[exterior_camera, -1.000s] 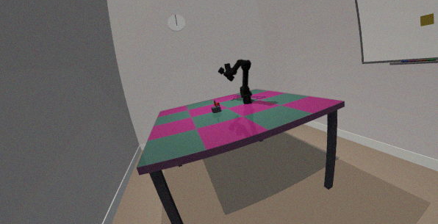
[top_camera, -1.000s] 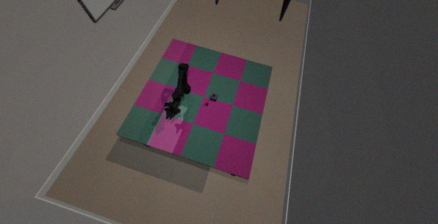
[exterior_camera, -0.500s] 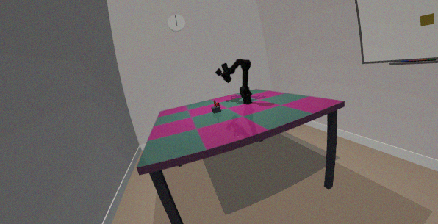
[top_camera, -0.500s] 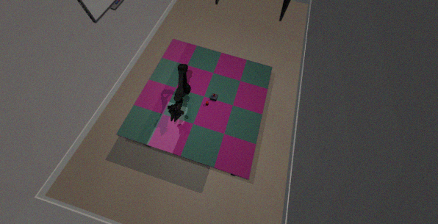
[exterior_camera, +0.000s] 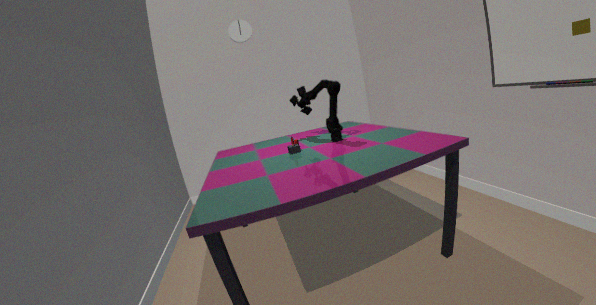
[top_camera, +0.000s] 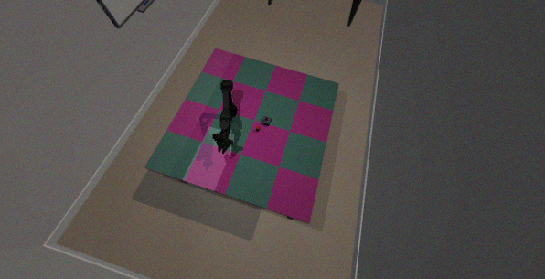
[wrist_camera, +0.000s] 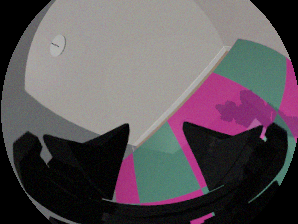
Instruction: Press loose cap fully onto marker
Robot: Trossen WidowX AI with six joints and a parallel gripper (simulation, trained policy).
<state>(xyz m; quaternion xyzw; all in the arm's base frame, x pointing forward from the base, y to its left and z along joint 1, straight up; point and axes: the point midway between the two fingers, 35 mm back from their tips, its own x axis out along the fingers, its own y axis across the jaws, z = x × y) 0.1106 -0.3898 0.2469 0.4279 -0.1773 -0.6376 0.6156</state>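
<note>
Right now my gripper tip is 15 cm short of the red cap, 34 cm to the right of it and 21 cm above it. From my gripper tip the other things lie so: holder block 19 cm ahead, 44 cm to the left, 22 cm below.
</note>
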